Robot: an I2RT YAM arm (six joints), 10 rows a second.
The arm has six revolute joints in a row. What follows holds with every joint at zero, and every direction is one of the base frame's. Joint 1 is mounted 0.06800 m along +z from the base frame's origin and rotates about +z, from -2.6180 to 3.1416 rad. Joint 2 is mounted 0.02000 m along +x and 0.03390 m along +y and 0.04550 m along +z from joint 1 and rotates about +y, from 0.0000 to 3.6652 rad. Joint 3 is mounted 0.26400 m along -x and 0.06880 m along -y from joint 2 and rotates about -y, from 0.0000 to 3.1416 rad. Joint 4 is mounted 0.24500 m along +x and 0.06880 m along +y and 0.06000 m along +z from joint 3 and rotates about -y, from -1.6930 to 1.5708 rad. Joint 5 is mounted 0.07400 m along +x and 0.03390 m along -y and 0.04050 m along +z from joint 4 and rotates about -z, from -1.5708 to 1.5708 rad. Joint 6 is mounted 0.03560 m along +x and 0.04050 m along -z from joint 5 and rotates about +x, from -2.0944 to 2.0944 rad. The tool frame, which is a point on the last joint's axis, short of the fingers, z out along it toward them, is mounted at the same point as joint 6; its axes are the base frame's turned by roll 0.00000, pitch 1.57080 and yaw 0.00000 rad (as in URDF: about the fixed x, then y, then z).
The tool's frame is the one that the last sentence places.
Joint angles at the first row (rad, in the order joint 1, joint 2, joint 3, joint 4, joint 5, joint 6):
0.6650, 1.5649, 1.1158, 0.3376, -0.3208, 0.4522
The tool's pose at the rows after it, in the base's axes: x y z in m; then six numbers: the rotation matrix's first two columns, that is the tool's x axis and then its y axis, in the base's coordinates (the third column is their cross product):
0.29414, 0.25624, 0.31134, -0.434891, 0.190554, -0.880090, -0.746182, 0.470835, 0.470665
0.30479, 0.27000, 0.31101, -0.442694, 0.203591, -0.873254, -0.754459, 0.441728, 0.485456
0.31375, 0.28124, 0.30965, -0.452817, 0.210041, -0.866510, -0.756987, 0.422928, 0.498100
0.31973, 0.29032, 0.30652, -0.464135, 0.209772, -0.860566, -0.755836, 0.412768, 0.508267
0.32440, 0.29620, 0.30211, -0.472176, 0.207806, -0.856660, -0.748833, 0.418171, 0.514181
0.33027, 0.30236, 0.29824, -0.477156, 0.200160, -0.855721, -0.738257, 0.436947, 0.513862
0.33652, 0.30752, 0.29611, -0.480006, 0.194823, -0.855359, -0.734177, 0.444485, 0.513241
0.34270, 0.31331, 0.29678, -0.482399, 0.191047, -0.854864, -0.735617, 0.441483, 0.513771
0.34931, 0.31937, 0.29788, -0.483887, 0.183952, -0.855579, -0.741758, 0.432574, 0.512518
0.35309, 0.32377, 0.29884, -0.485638, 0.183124, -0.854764, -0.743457, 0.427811, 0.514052
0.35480, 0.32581, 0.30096, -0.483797, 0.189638, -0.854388, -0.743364, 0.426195, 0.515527
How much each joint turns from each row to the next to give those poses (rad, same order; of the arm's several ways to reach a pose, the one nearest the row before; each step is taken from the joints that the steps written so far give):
0.0199, 0.0718, 0.0470, 0.0695, -0.0350, 0.0156
0.0084, 0.0661, 0.0622, 0.0256, -0.0150, 0.0232
0.0061, 0.0548, 0.0543, 0.0106, -0.0095, 0.0177
0.0069, 0.0417, 0.0384, 0.0027, -0.0036, 0.0114
0.0039, 0.0302, 0.0241, -0.0033, 0.0079, 0.0039
0.0032, 0.0325, 0.0350, -0.0224, 0.0173, -0.0060
-0.0001, 0.0308, 0.0366, -0.0160, 0.0043, -0.0036
0.0004, 0.0309, 0.0457, -0.0171, -0.0047, -0.0005
-0.0004, 0.0332, 0.0508, -0.0185, -0.0130, -0.0027
0.0015, 0.0213, 0.0335, -0.0109, -0.0037, 0.0019
0.0011, 0.0087, 0.0179, -0.0023, 0.0030, 0.0042

